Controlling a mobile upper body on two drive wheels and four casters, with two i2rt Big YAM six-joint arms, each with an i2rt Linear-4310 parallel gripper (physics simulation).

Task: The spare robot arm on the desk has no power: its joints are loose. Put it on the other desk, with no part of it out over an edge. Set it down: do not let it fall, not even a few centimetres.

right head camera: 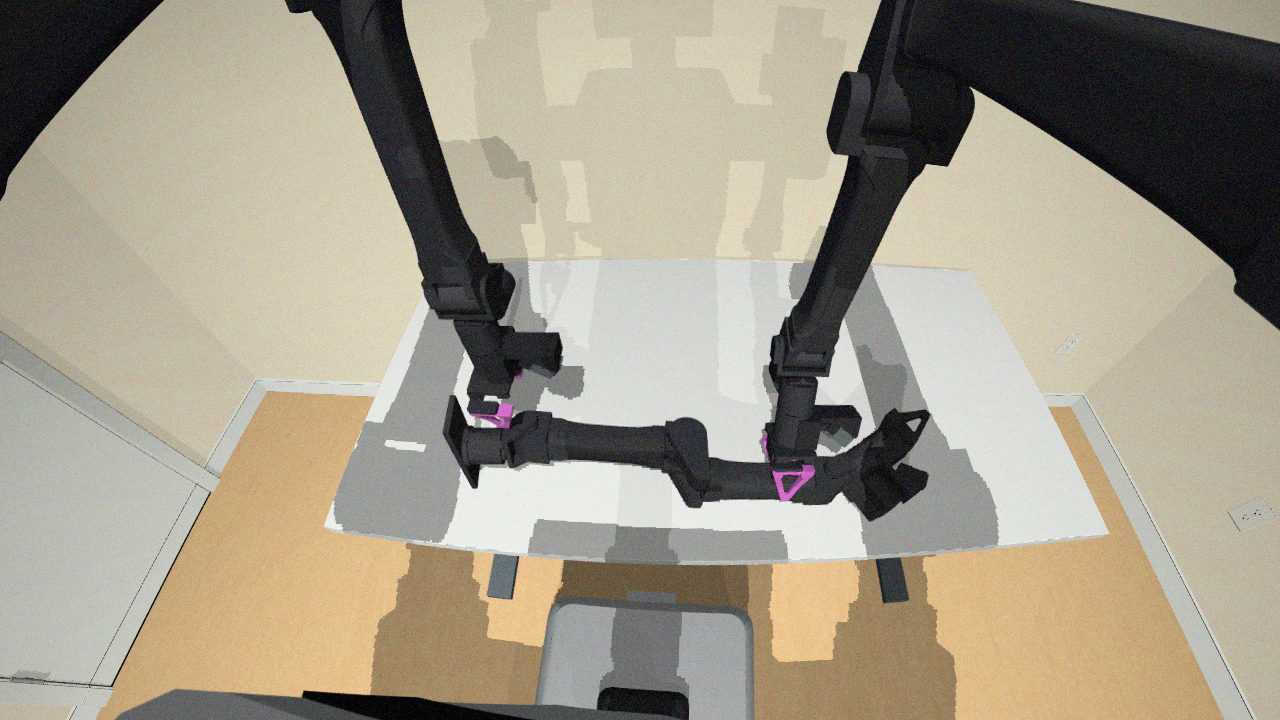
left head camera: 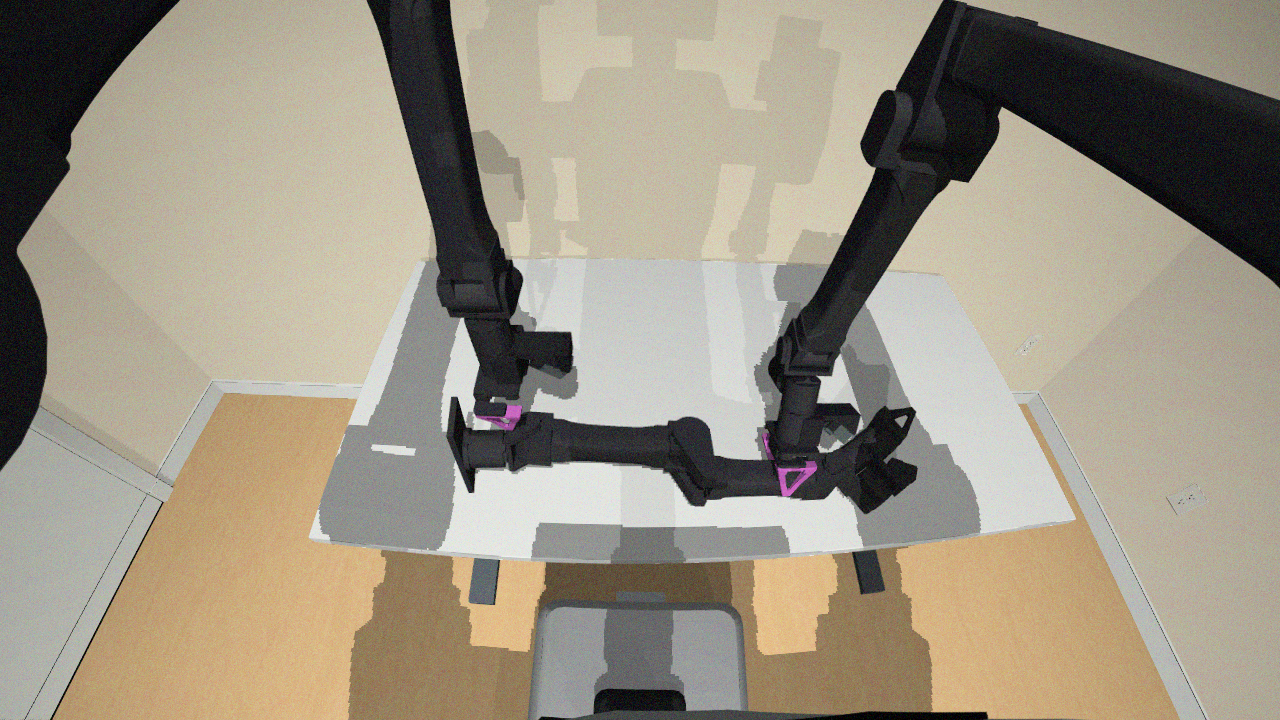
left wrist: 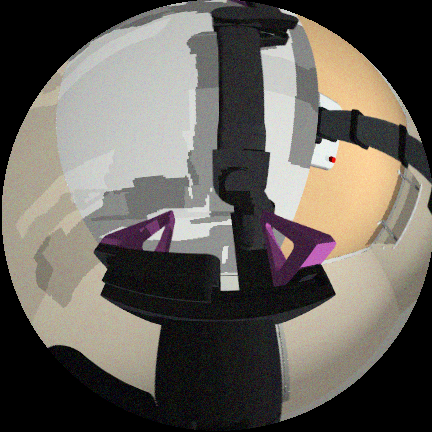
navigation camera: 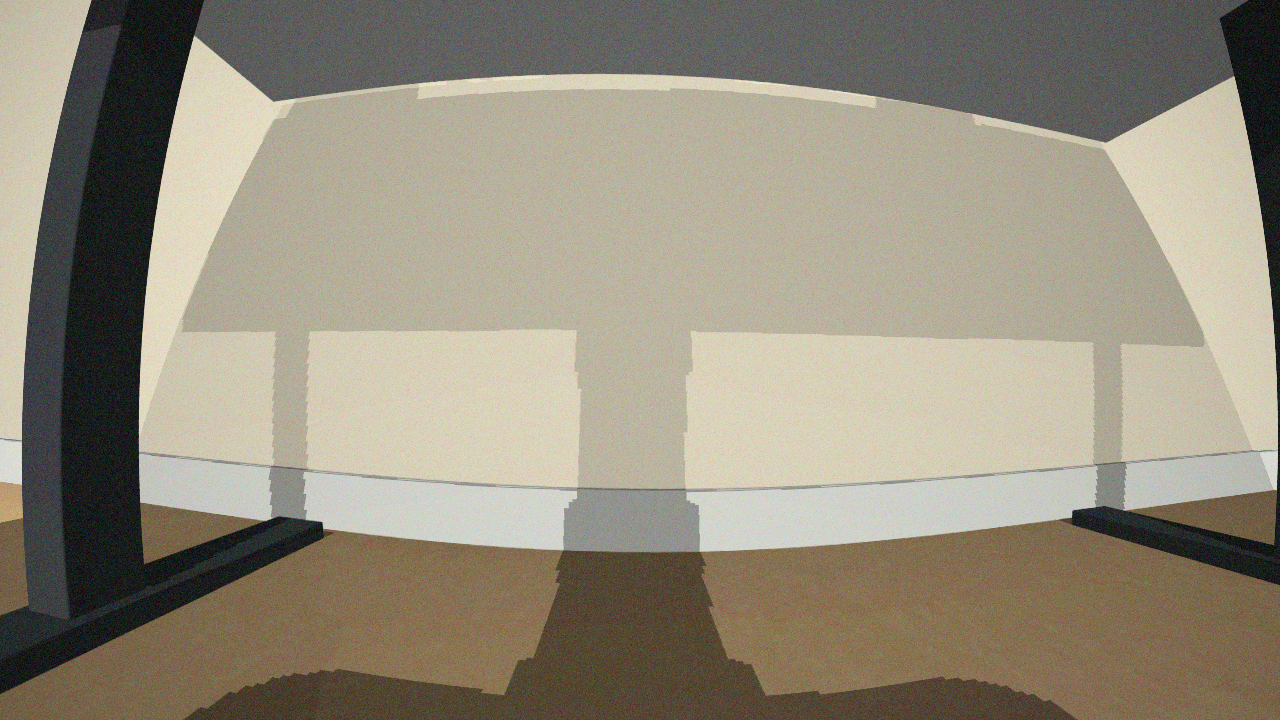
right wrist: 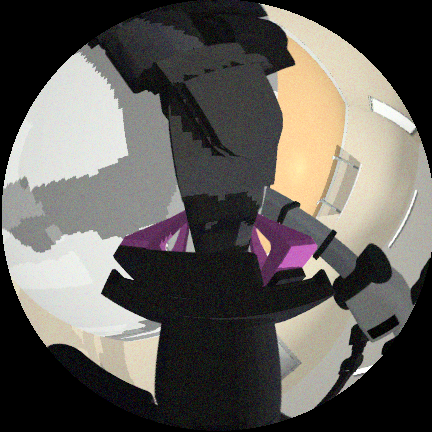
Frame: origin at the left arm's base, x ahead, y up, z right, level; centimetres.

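Seen in the pictures: left gripper, between the fingertips: (right head camera: 511, 402) (left head camera: 513, 403) (left wrist: 217, 214); right gripper, between the fingertips: (right head camera: 780, 488) (left head camera: 780, 484) (right wrist: 217, 214).
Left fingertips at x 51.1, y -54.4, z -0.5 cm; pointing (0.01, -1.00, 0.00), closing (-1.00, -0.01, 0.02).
Note:
A point is followed by its place in that frame.
The black spare arm (left head camera: 617, 443) (right head camera: 613, 443) (left wrist: 241, 90) (right wrist: 230, 110) lies stretched across the front half of a white desk (left head camera: 644, 358) @[x 73.3, y -69.0, z 20.9 cm] (right head camera: 653, 358) @[x 73.3, y -69.0, z 21.3 cm] (left wrist: 125, 100) @[x 70.4, y -69.0, z 17.2 cm] (right wrist: 75, 110), its flat base plate at the left and its open fingers at the right. No part shows over an edge. My left gripper (left head camera: 510, 402) @[x 51.1, y -54.4, z -0.5 cm] (right head camera: 505, 394) @[x 51.1, y -54.4, z -0.5 cm] (left wrist: 217, 214) @[x 51.1, y -54.4, z -0.5 cm] is open at the base end; the base link shows close to one finger in the left wrist view. My right gripper (left head camera: 781, 461) @[x 43.0, y -65.3, z 44.8 cm] (right head camera: 778, 460) (right wrist: 217, 214) @[x 43.0, y -65.3, z 44.8 cm] is shut on the spare arm near its wrist. A second desk does not show.
The robot's grey base (left head camera: 572, 644) @[x 20.6, y -115.0, z 5.9 cm] (right head camera: 581, 644) @[x 19.8, y -115.0, z 6.3 cm] is in front of the desk. A wall (left head camera: 662, 179) @[x 109.7, y -46.8, z 23.9 cm] (right head camera: 662, 179) @[x 109.7, y -47.0, z 21.9 cm] stands behind it. Dark desk legs (navigation camera: 98, 313) @[x 66.5, y -113.5, z -23.9 cm] and feet (navigation camera: 232, 550) show in the navigation view. A white door (left head camera: 71, 501) @[x 36.6, y -108.5, z -166.3 cm] (right head camera: 80, 519) @[x 21.1, y -99.5, z -166.1 cm] is at the left.

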